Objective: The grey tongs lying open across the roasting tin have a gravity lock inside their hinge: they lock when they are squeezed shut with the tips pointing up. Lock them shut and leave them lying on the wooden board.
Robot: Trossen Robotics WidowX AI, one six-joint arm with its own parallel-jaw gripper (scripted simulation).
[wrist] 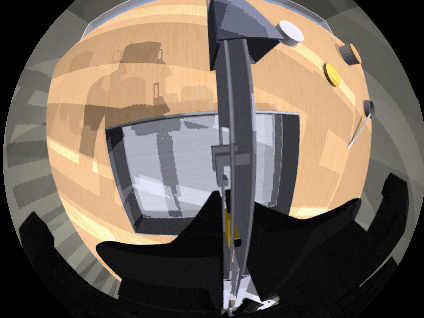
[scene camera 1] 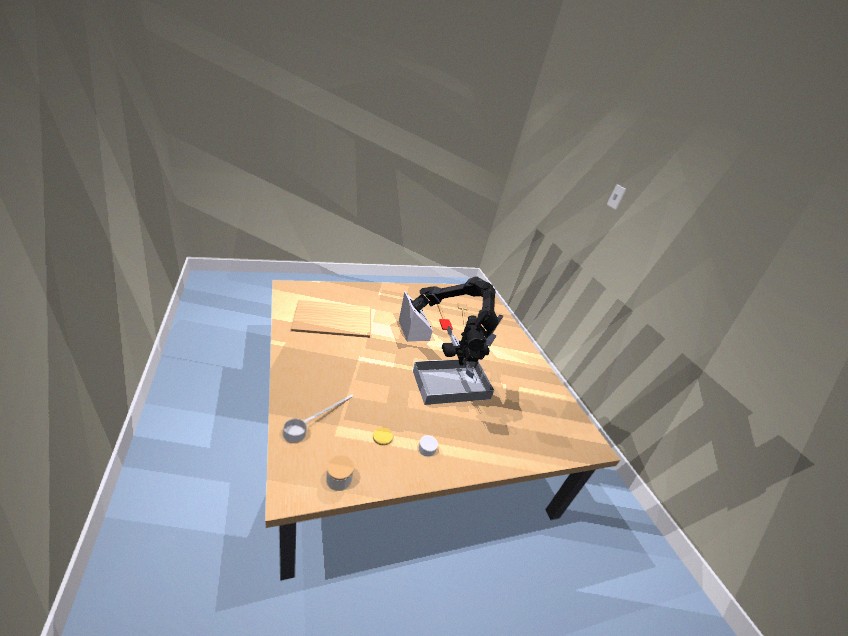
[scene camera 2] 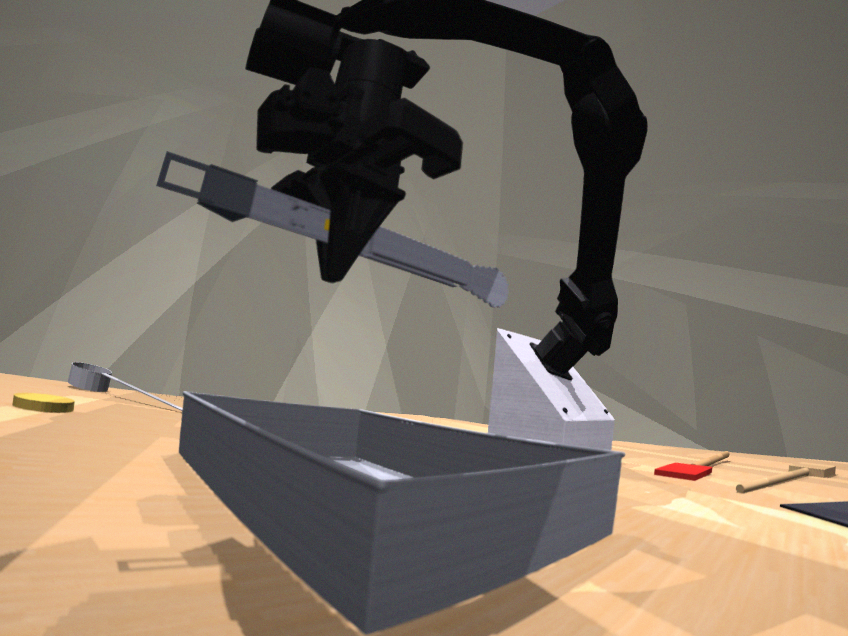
Labels:
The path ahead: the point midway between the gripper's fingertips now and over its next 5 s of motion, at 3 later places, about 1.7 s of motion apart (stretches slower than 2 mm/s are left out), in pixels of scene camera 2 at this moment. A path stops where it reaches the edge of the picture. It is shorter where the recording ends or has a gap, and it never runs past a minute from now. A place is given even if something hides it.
My gripper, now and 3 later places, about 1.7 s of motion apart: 331, 281; 286, 310; 327, 328; 376, 333

